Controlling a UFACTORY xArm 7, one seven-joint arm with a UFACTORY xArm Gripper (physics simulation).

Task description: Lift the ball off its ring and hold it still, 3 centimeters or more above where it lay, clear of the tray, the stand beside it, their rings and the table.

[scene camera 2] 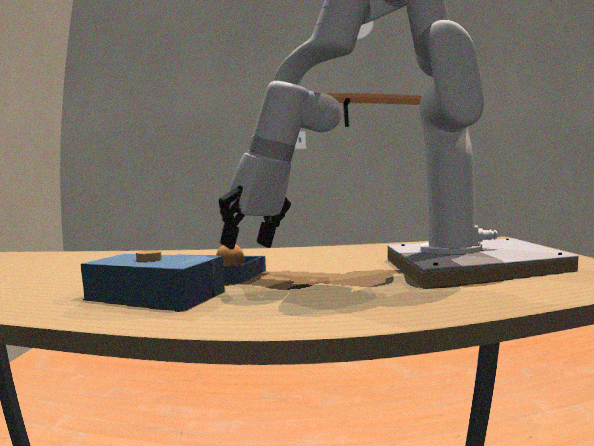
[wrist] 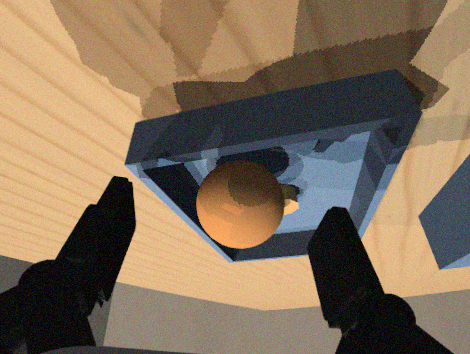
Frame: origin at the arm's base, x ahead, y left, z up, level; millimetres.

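Where they show: gripper, fingertip midpoint: (scene camera 2: 245,246) (wrist: 229,215); arm's base at its link origin: (scene camera 2: 451,249).
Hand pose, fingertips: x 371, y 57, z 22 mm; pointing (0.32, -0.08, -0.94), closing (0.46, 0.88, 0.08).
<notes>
Each offset is from my fingertips to the top centre of the thing. "pt": to the spot under its first point. Level surfaces: height alone.
The orange ball @(dx +32, dy -4, dz +5 mm) (scene camera 2: 230,255) (wrist: 240,205) sits in the blue tray @(dx +76, dy +14, dz -23 mm) (scene camera 2: 252,270) (wrist: 270,111), near one side wall. A small tan ring @(pt dx +82, dy +23, dz -38 mm) (wrist: 292,206) on the tray floor is partly hidden behind the ball in the wrist view. My gripper (scene camera 2: 248,245) (wrist: 229,215) is open and empty above the tray. In the wrist view the ball appears between the two fingers, beyond their tips and closer to the left finger. In the scene view one fingertip overlaps the ball's top; whether they touch I cannot tell.
A blue box-like stand (scene camera 2: 142,283) (wrist: 450,217) is beside the tray, with a tan ring @(pt dx +80, dy +229, dz +9 mm) (scene camera 2: 148,257) on top. It hides part of the tray in the scene view. The robot's base plate (scene camera 2: 520,256) is at the right of the wooden table @(dz -51 mm) (scene camera 2: 350,325).
</notes>
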